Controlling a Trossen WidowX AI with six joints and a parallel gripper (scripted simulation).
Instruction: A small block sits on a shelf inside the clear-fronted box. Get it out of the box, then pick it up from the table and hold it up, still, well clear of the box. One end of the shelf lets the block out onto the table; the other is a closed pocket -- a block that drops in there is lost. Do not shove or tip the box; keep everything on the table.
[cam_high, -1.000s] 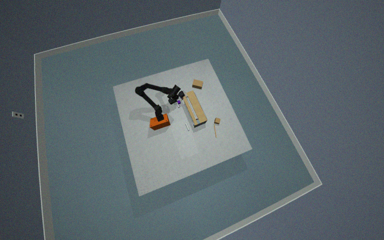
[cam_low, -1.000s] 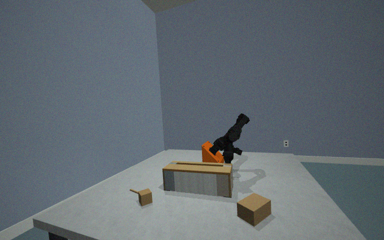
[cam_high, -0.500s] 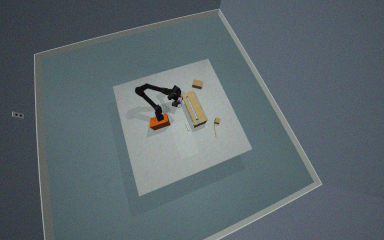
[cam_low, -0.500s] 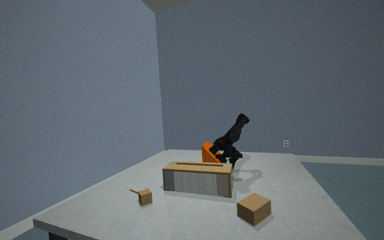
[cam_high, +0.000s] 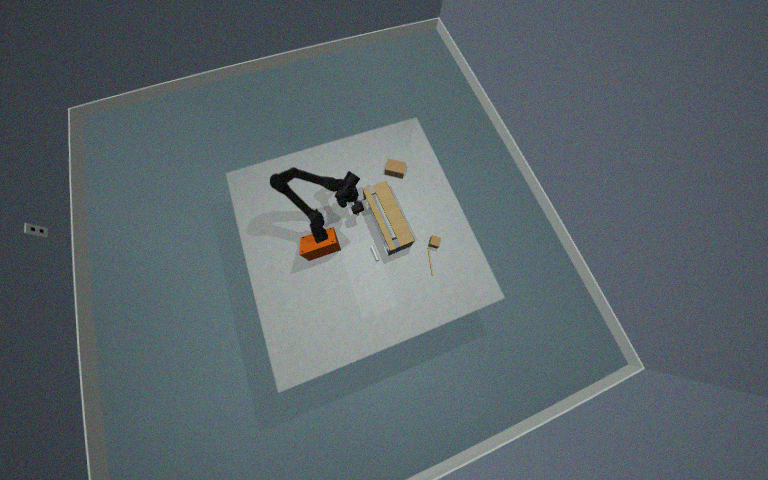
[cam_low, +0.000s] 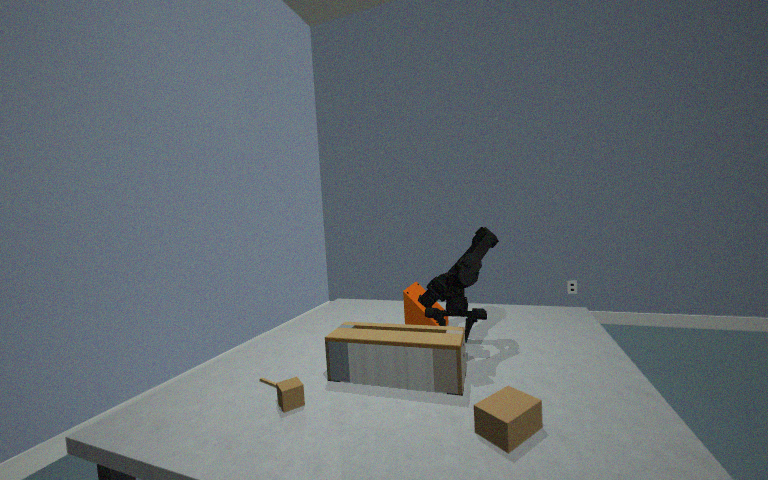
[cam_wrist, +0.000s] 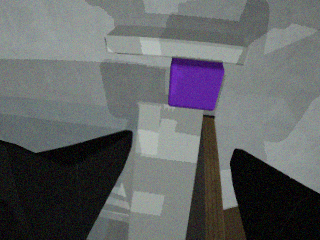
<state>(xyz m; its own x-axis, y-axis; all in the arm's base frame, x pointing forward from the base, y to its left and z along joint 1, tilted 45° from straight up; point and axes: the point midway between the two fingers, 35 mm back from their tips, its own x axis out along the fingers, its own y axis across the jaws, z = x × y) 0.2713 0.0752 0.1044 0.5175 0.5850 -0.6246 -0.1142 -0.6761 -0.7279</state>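
Right now the purple block is 50 mm below my gripper tip, 10 mm to the left of it and 10 mm behind it. From my gripper tip the other things lie so: box (160 mm to the right, 60 mm ahead, 10 mm below).
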